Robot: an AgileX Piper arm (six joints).
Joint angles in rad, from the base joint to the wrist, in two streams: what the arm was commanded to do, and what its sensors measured. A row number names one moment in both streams.
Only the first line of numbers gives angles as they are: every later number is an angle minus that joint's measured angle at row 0.
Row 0, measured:
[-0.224, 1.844, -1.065, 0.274, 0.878, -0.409]
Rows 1 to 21, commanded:
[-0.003, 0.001, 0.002, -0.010, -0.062, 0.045]
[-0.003, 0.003, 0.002, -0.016, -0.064, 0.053]
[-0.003, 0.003, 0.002, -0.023, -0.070, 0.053]
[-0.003, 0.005, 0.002, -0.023, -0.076, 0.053]
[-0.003, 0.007, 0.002, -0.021, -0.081, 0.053]
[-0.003, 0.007, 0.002, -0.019, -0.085, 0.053]
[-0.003, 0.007, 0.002, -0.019, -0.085, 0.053]
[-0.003, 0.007, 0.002, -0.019, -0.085, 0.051]
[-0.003, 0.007, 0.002, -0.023, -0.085, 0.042]
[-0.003, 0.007, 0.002, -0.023, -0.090, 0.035]
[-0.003, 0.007, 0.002, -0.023, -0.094, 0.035]
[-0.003, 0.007, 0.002, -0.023, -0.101, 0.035]
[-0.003, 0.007, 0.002, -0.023, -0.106, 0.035]
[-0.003, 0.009, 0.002, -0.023, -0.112, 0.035]
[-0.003, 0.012, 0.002, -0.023, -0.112, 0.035]
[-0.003, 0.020, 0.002, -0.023, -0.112, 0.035]
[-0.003, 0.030, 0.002, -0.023, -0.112, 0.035]
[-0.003, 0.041, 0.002, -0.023, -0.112, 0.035]
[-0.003, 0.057, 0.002, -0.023, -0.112, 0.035]
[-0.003, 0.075, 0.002, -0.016, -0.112, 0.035]
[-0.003, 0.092, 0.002, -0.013, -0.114, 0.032]
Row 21, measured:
[0.000, 0.041, 0.000, -0.019, -0.102, 0.041]
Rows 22 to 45, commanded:
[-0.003, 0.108, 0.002, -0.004, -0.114, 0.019]
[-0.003, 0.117, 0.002, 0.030, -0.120, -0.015]
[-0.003, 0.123, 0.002, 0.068, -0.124, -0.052]
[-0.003, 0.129, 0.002, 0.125, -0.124, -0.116]
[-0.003, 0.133, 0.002, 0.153, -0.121, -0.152]
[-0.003, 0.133, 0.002, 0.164, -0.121, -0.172]
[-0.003, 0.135, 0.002, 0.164, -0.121, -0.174]
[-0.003, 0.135, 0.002, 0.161, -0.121, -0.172]
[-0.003, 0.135, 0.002, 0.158, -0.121, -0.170]
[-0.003, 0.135, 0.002, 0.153, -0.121, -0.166]
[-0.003, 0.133, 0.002, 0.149, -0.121, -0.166]
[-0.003, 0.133, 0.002, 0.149, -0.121, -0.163]
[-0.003, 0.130, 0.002, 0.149, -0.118, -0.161]
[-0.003, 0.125, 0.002, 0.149, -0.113, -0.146]
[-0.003, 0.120, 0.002, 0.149, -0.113, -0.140]
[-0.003, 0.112, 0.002, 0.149, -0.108, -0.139]
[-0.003, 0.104, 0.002, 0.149, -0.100, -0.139]
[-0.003, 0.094, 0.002, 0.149, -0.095, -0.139]
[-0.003, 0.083, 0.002, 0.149, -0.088, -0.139]
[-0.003, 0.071, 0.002, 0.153, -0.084, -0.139]
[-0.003, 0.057, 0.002, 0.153, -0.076, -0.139]
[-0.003, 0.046, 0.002, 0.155, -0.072, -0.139]
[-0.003, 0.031, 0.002, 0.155, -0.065, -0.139]
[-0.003, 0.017, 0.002, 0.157, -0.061, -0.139]
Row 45, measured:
[0.000, 0.068, 0.000, 0.165, -0.073, -0.145]
